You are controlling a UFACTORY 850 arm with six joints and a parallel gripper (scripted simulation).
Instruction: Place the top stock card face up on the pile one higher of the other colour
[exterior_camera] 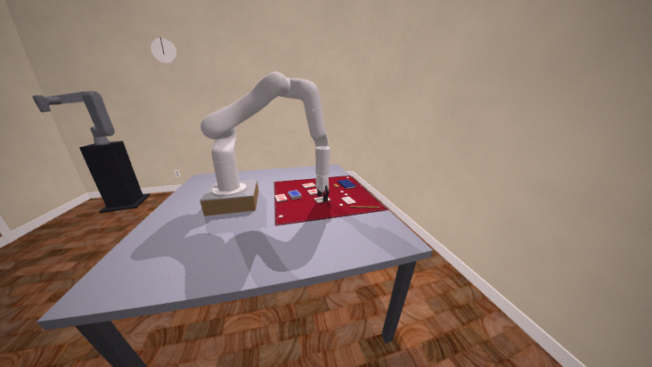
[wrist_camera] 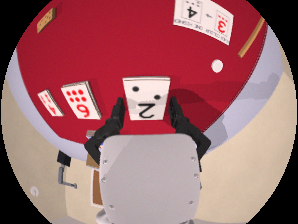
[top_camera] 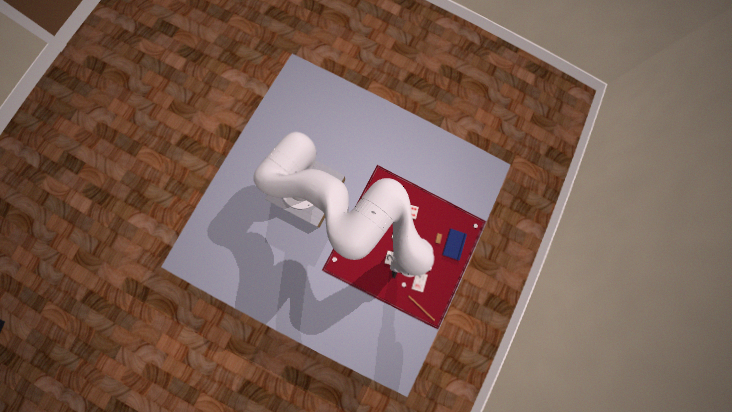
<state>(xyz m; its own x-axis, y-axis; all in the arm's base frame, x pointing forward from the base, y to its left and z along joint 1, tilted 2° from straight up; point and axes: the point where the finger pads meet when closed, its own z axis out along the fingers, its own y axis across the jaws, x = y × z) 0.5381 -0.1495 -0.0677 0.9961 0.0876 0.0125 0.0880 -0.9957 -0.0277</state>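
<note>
The red card cloth lies 9 cm to the left of my hand, 4 cm below it and 3 cm ahead of it. From my hand the other things lie so: pencil: 20 cm ahead, 18 cm to the right, 2 cm below; then card: 24 cm behind, 11 cm to the left, 2 cm below.
</note>
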